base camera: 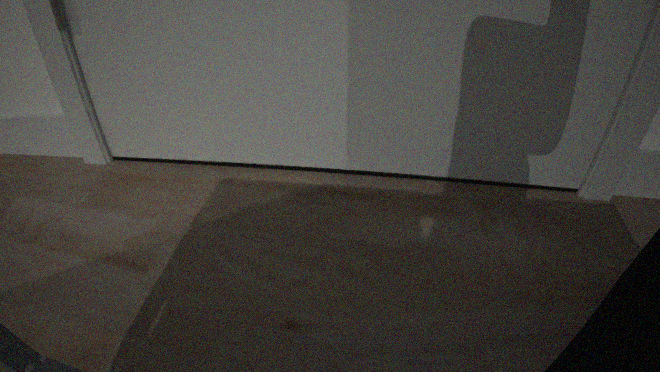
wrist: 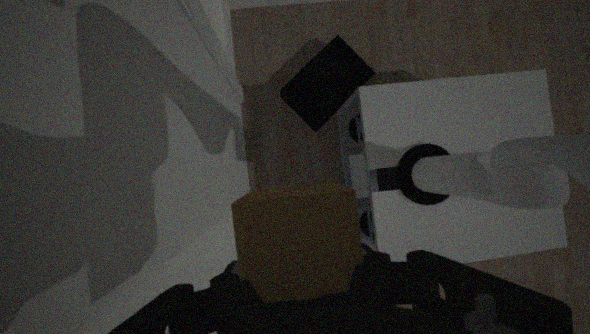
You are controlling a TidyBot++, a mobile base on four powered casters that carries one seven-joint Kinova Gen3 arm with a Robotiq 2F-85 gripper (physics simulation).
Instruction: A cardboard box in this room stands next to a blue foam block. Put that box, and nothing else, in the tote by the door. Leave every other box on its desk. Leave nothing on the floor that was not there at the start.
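My gripper is shut on a cardboard box, orange-brown in the dim light, at the lower middle of the wrist view. A black rectangular thing, which looks like the tote, stands on the floor beyond the held box in the wrist view, turned at an angle, near the front left corner of the base. It also fills the lower right corner of the base camera view. The box is apart from it in the picture. The tote's inside is too dark to make out. The blue foam block does not show in either view.
A closed pale door with its frame stands straight ahead of the base. Pale wall sections flank it. My white base top is at the right of the wrist view, close beside the tote. Shadows lie across the door and the wooden floor.
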